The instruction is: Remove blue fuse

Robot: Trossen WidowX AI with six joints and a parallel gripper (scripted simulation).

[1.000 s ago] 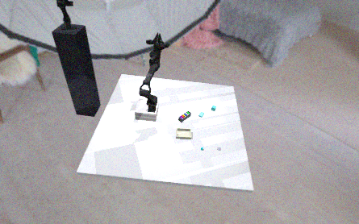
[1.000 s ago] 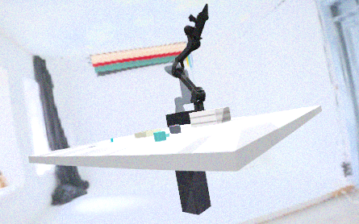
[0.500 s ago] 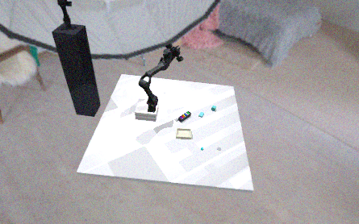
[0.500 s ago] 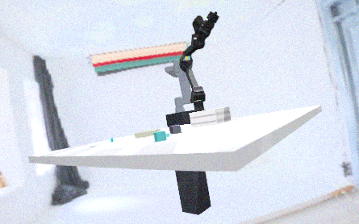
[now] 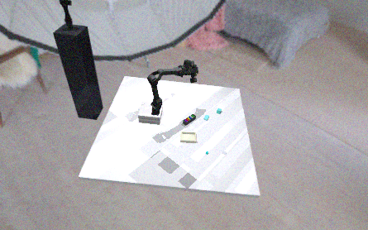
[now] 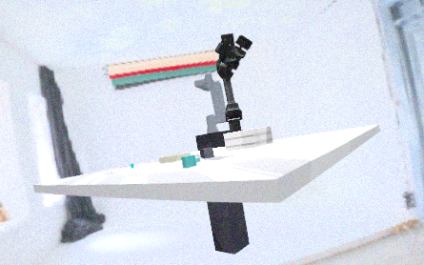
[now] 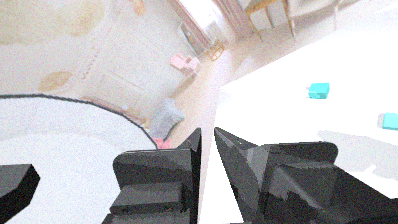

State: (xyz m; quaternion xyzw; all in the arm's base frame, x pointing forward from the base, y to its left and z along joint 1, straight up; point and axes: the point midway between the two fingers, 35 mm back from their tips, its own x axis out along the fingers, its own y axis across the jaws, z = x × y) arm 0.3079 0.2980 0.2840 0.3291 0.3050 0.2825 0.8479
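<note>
The blue fuse lies 20 mm behind my gripper tip, 270 mm to the right of it and 340 mm below it. From my gripper tip the other things lie so: beige tray 20 mm behind, 490 mm to the right, 360 mm below.
</note>
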